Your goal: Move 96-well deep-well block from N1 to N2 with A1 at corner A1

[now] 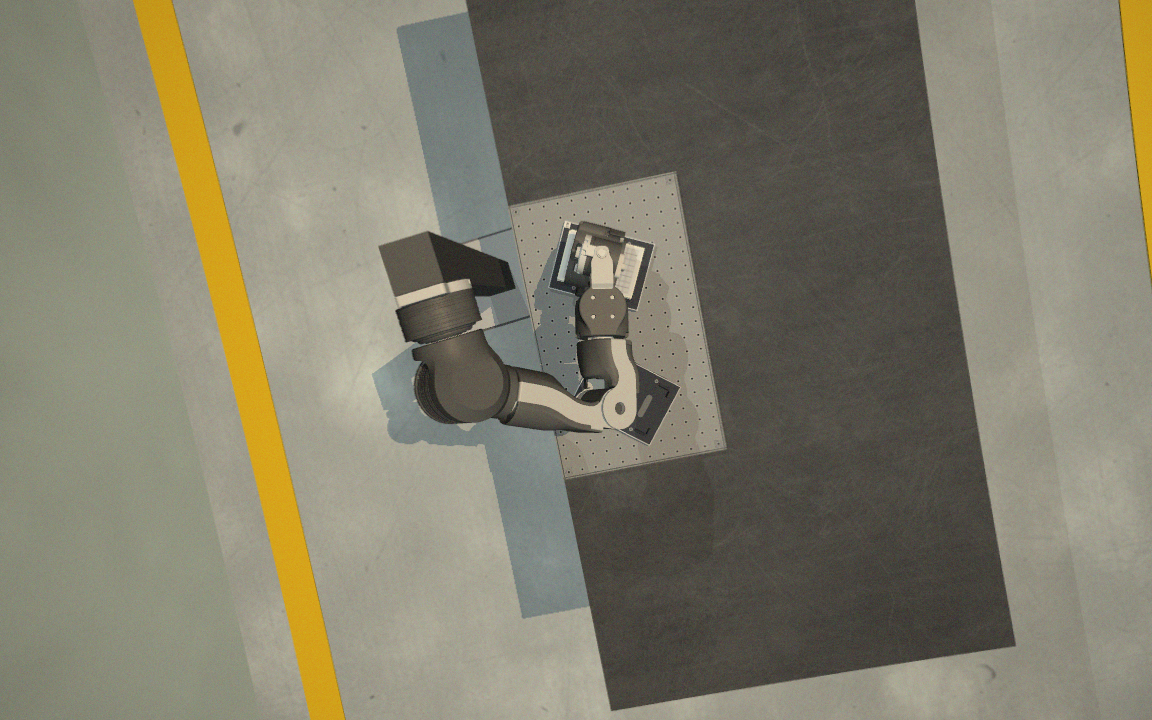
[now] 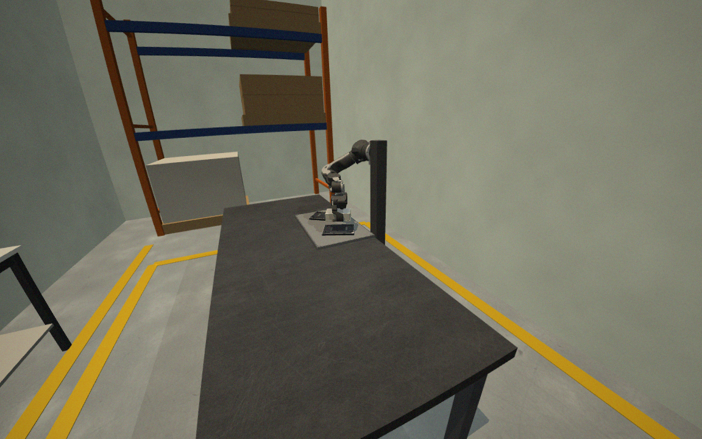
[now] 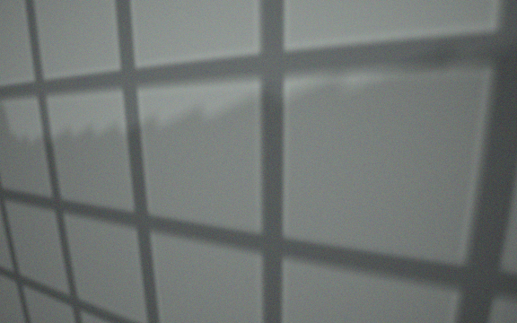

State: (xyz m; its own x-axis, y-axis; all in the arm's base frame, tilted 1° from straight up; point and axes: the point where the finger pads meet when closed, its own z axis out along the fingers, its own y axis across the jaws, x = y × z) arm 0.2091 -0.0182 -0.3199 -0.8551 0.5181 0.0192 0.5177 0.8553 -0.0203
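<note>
The A1 corner mark is 14 cm to the right of my hand, 6 cm below it and 4 cm behind it. The rest, counted from my hand: cream 96-well deep-well block (2 cm above).
</note>
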